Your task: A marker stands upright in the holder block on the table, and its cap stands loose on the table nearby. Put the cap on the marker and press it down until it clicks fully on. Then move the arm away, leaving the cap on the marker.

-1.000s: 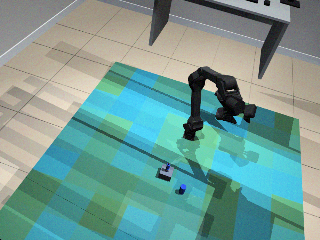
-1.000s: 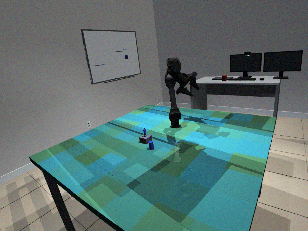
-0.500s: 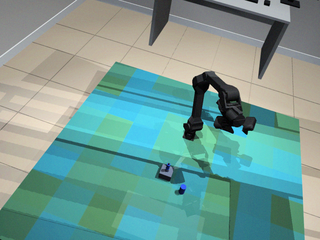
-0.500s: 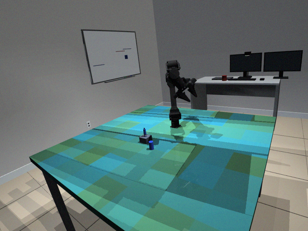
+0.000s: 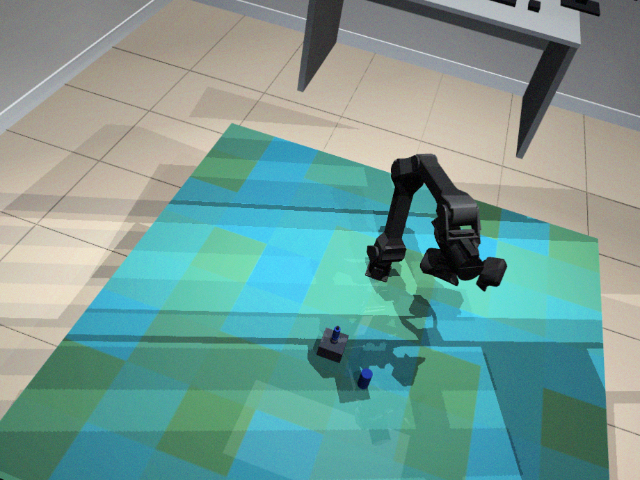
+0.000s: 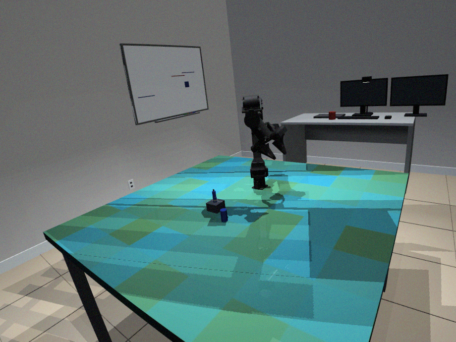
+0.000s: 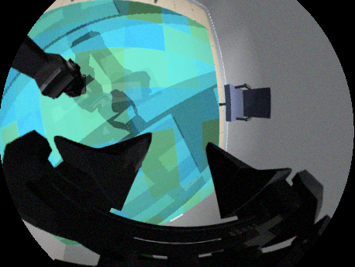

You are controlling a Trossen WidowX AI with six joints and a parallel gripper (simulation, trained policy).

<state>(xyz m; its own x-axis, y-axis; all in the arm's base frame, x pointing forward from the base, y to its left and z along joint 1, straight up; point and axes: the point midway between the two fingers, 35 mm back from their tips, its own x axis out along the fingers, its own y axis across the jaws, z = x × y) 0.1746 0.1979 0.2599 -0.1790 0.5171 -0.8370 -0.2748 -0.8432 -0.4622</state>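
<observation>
The blue cap lies 210 mm below my gripper tip, 200 mm ahead of it and 170 mm to the right of it. From my gripper tip the other things lie so: grey holder block 260 mm to the right, 210 mm below, 140 mm ahead.
</observation>
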